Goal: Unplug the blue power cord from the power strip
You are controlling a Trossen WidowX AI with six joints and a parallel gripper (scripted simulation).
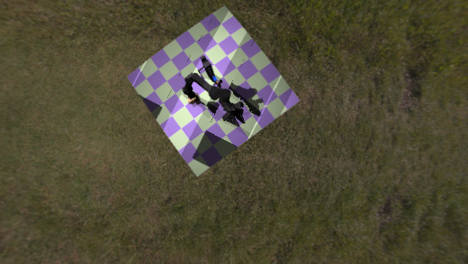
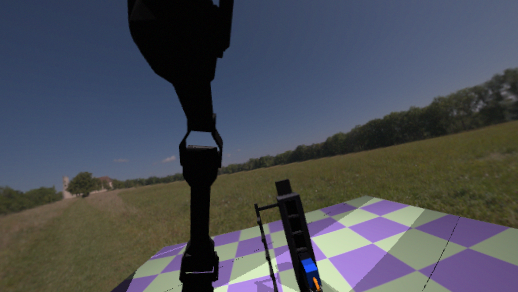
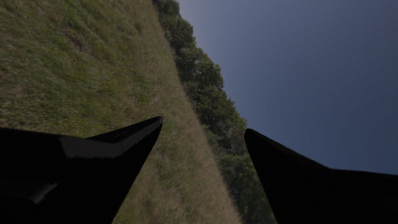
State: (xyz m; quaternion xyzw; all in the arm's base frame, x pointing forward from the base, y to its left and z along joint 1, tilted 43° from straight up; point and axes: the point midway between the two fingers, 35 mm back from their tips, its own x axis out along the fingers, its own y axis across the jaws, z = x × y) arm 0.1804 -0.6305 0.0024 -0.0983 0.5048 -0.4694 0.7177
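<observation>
The blue plug lies 6 cm ahead of my gripper tip, 52 cm to the left of it and 39 cm below it.
</observation>
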